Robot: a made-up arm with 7 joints. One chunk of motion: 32 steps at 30 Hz.
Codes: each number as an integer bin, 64 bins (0 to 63) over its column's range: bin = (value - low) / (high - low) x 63, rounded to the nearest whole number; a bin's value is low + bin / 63 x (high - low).
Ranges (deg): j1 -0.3..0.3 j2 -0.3..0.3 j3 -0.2..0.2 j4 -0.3..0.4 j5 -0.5..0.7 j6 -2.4..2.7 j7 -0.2..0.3
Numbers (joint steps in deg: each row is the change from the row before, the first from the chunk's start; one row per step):
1: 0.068 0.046 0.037 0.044 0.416 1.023 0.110
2: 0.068 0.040 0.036 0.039 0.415 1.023 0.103
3: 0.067 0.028 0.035 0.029 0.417 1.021 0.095
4: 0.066 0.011 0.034 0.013 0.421 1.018 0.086
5: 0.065 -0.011 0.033 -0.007 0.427 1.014 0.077
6: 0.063 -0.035 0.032 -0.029 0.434 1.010 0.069
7: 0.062 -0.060 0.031 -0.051 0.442 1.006 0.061
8: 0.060 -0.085 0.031 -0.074 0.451 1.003 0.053
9: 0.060 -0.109 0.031 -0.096 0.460 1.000 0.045
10: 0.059 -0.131 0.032 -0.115 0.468 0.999 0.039
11: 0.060 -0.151 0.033 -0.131 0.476 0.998 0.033
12: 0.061 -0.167 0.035 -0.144 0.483 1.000 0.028
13: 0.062 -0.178 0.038 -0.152 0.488 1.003 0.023
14: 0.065 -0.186 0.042 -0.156 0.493 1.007 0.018
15: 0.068 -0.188 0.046 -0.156 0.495 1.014 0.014
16: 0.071 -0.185 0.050 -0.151 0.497 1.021 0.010
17: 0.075 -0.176 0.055 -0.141 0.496 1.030 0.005
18: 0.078 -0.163 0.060 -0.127 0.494 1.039 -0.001
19: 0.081 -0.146 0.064 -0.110 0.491 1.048 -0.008
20: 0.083 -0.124 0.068 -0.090 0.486 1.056 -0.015
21: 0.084 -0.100 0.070 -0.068 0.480 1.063 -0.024
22: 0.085 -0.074 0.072 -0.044 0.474 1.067 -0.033
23: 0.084 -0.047 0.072 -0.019 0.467 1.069 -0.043
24: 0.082 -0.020 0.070 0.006 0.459 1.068 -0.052
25: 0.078 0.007 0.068 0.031 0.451 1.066 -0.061
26: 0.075 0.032 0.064 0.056 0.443 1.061 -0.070
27: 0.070 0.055 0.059 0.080 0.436 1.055 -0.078
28: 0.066 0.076 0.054 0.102 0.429 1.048 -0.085
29: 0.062 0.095 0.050 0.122 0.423 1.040 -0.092
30: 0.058 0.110 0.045 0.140 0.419 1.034 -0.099
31: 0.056 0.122 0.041 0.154 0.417 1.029 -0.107
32: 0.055 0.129 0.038 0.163 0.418 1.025 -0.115
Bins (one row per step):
1: 39 36 37 31 48 42 39
2: 39 36 37 31 48 42 38
3: 39 34 37 30 48 42 37
4: 38 33 37 28 48 42 36
5: 38 30 37 26 49 42 35
6: 38 28 37 24 49 42 34
7: 38 25 36 22 49 42 33
8: 38 23 36 20 50 42 32
9: 38 20 36 18 50 42 31
10: 38 18 37 17 51 42 30
11: 38 16 37 15 51 42 29
12: 38 14 37 14 52 42 29
13: 38 13 37 13 52 42 28
14: 38 12 38 13 52 42 27
15: 39 12 39 13 52 42 27
16: 39 12 39 13 52 42 26
17: 39 13 40 14 52 42 26
18: 40 14 41 16 52 42 25
19: 40 16 42 17 52 43 24
20: 40 18 42 19 52 43 23
21: 40 21 43 21 51 43 22
22: 40 24 43 23 51 43 21
23: 40 27 43 25 51 43 20
24: 40 29 43 28 50 43 19
25: 40 32 42 30 50 43 18
26: 39 35 42 32 50 43 16
27: 39 37 41 34 49 43 15
28: 38 39 40 36 49 43 14
29: 38 41 39 38 48 42 14
30: 38 43 39 40 48 42 13
31: 37 44 38 41 48 42 12
32: 37 45 37 42 48 42 11

